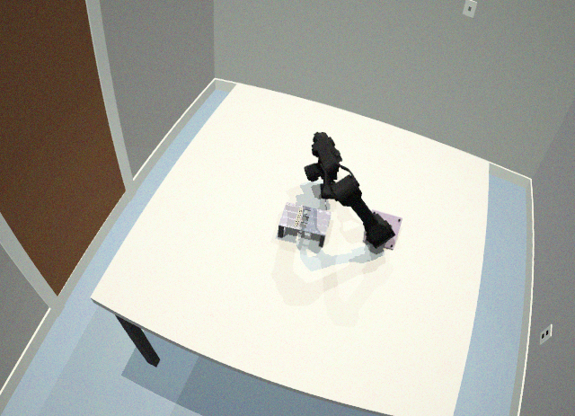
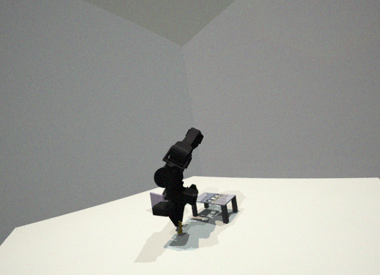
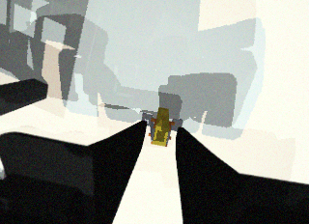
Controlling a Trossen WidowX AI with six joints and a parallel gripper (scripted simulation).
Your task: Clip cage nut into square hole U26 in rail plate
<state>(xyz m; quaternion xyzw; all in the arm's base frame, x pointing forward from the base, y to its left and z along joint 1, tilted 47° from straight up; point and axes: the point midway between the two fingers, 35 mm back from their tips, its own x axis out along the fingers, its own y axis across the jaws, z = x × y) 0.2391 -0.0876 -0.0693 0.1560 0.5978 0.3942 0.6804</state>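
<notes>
Right now my gripper tip is 1 cm above the yellow cage nut.
</notes>
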